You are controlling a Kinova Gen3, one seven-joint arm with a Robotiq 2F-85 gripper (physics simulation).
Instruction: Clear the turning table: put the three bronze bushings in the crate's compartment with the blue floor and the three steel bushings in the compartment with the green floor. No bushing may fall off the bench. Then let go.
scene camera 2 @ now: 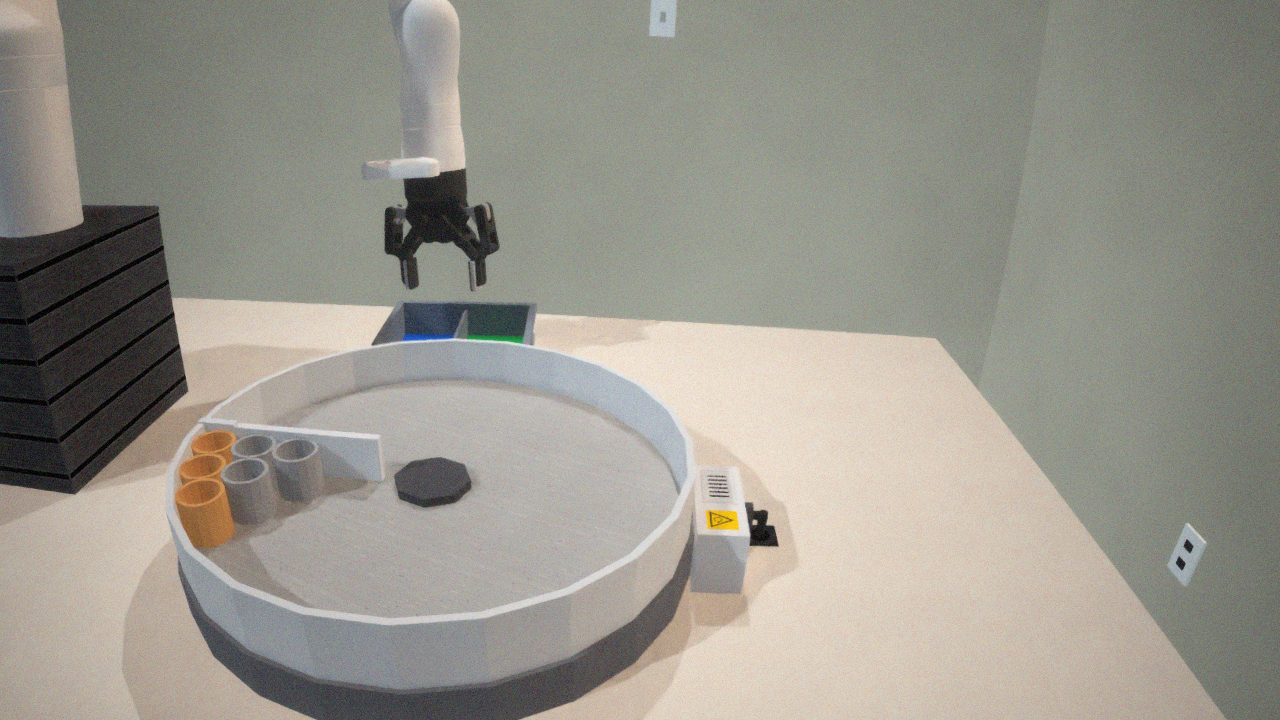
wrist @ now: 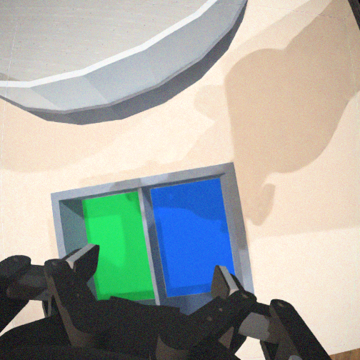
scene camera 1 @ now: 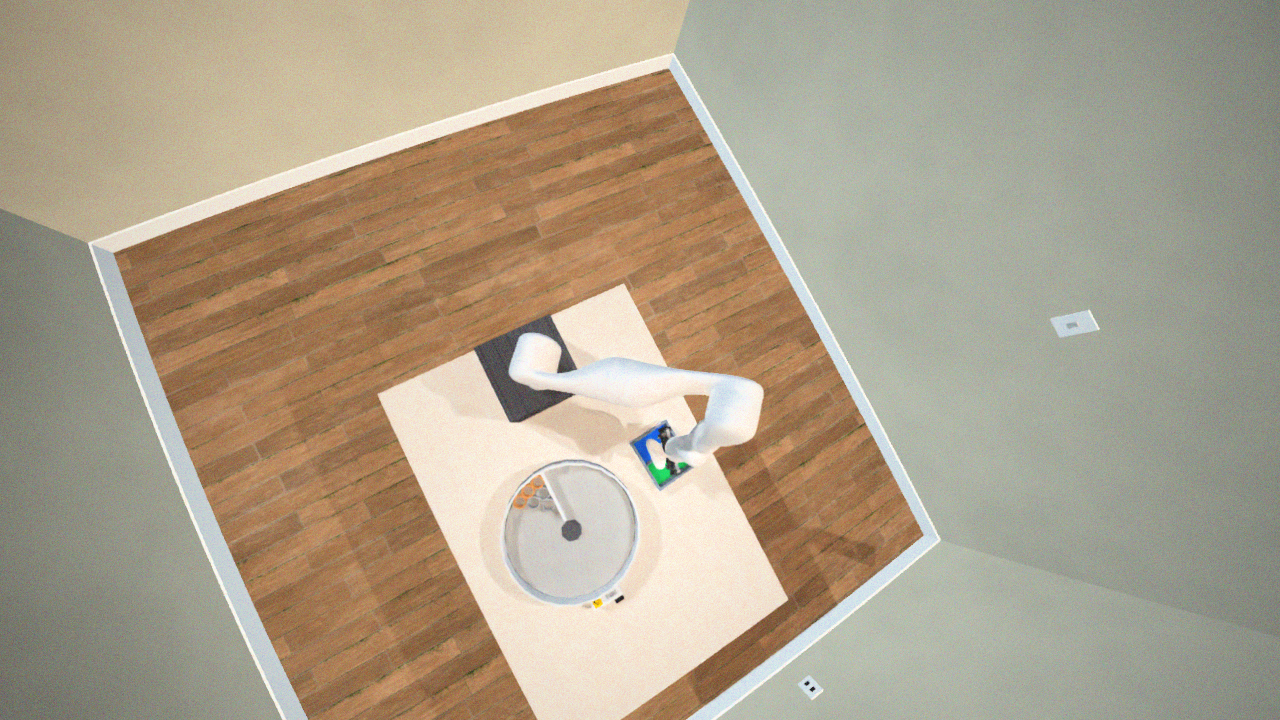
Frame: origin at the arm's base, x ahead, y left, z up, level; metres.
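Where they show: gripper, fingertip midpoint: (scene camera 2: 444, 289); arm's base, origin of the base link: (scene camera 2: 39, 226).
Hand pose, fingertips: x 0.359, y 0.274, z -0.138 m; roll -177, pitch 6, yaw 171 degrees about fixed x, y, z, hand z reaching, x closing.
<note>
Each offset is from my fingertips to the centre of the thing. "spot": to the spot under its first point. Level surfaces: height alone.
Three bronze bushings @[dx -0.035, dy -0.468, dz -0.021 m] (scene camera 2: 205, 519) @[spot: dx -0.030, dy -0.474, dz -0.040 m] (scene camera 1: 519, 502) and three steel bushings @[dx -0.016, dy -0.431, dz -0.021 m] (scene camera 2: 247, 495) @[spot: dx -0.009, dy -0.434, dz -0.040 m] (scene camera 1: 534, 503) stand upright in a close cluster on the turning table @[dx +0.113, dy -0.358, dz -0.041 m] (scene camera 2: 537, 465) (scene camera 1: 590, 564) (wrist: 75, 40), at its left in scene camera 2. The bronze ones are along the rim, the steel ones inward. The crate @[dx +0.016, dy +0.003, dz -0.068 m] (wrist: 100, 189) (scene camera 1: 645, 466) stands beyond the table in that view. No bushing shows on the visible parts of its blue floor @[dz -0.088 m] (wrist: 190, 230) (scene camera 2: 427, 339) and green floor (wrist: 117, 235) (scene camera 2: 496, 339). My gripper (scene camera 2: 443, 277) (wrist: 155, 267) is open and empty, above the crate.
A raised rim rings the turning table. A white guide bar @[spot: dx +0.049, dy -0.368, dz -0.014 m] (scene camera 2: 353, 454) (scene camera 1: 554, 497) runs inward beside the bushings; a dark hub @[dx +0.113, dy -0.358, dz -0.036 m] (scene camera 2: 432, 481) (scene camera 1: 571, 530) is central. A white box with a warning label @[dx +0.346, dy -0.335, dz -0.064 m] (scene camera 2: 720, 537) stands outside the rim. The black arm pedestal (scene camera 2: 98, 349) (scene camera 1: 514, 394) is at left.
</note>
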